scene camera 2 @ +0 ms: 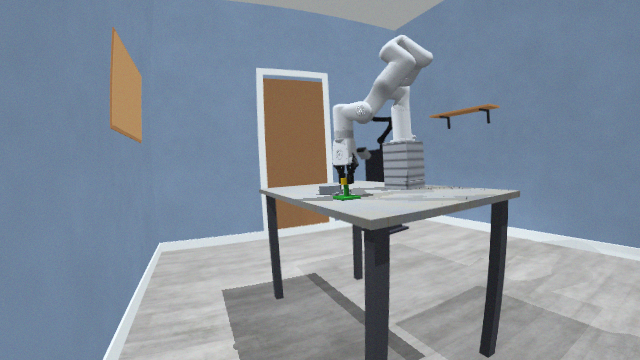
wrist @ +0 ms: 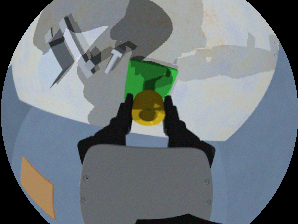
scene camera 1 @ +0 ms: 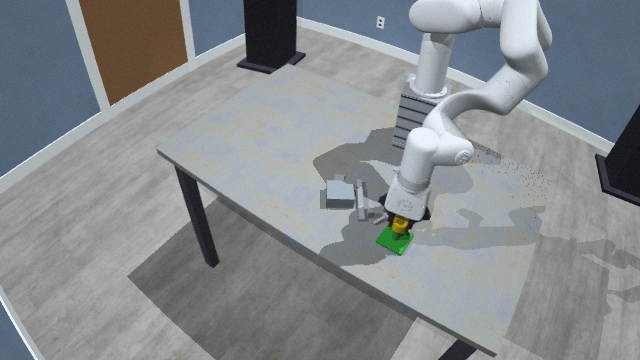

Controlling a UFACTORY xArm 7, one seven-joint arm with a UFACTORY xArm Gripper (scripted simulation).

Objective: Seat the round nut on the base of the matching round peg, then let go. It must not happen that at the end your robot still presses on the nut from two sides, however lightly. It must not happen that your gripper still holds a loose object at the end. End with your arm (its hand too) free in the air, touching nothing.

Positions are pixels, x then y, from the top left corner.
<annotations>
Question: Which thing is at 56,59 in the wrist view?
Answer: A grey block.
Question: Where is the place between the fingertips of my gripper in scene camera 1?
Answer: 399,226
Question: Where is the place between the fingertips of my gripper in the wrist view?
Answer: At 148,102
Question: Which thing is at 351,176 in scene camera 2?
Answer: My gripper.
</annotations>
